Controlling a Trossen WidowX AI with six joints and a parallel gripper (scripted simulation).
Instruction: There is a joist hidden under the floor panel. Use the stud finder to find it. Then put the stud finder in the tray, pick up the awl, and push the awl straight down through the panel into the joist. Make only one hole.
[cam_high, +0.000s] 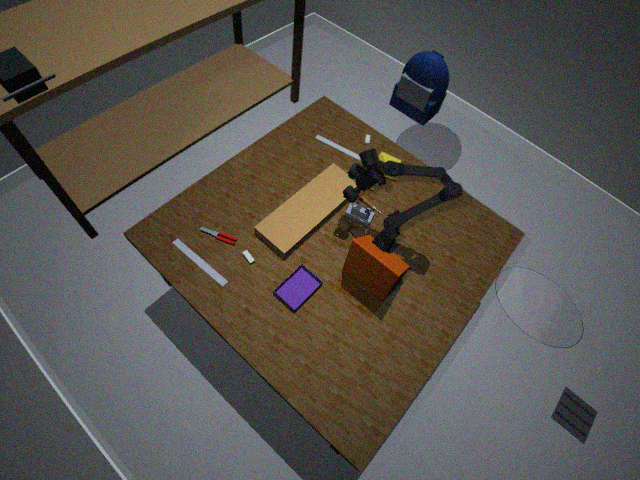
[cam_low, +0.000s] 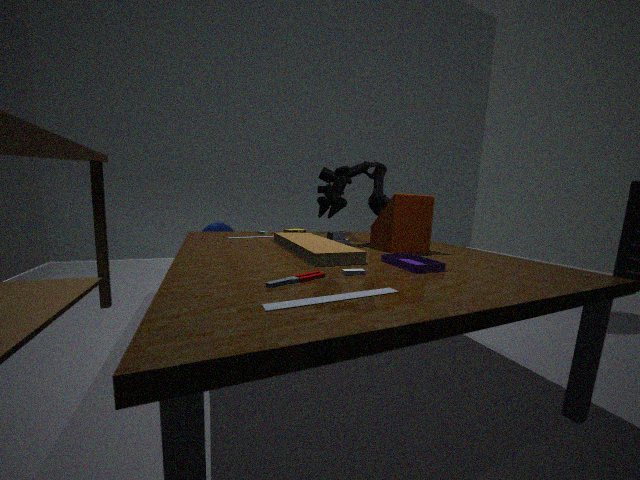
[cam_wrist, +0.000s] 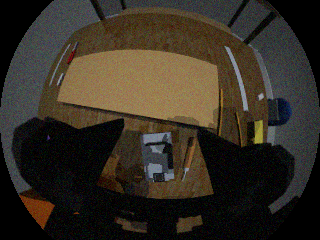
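Now: the stud finder 90 mm behind my gripper tip, 80 mm below it and 20 mm to the right of it. Also, from my gripper tip: awl 120 mm below, 100 mm to the right, 70 mm behind; then yellow block 350 mm to the right, 110 mm below, 70 mm ahead; then purple tray 430 mm to the left, 180 mm behind, 110 mm below.
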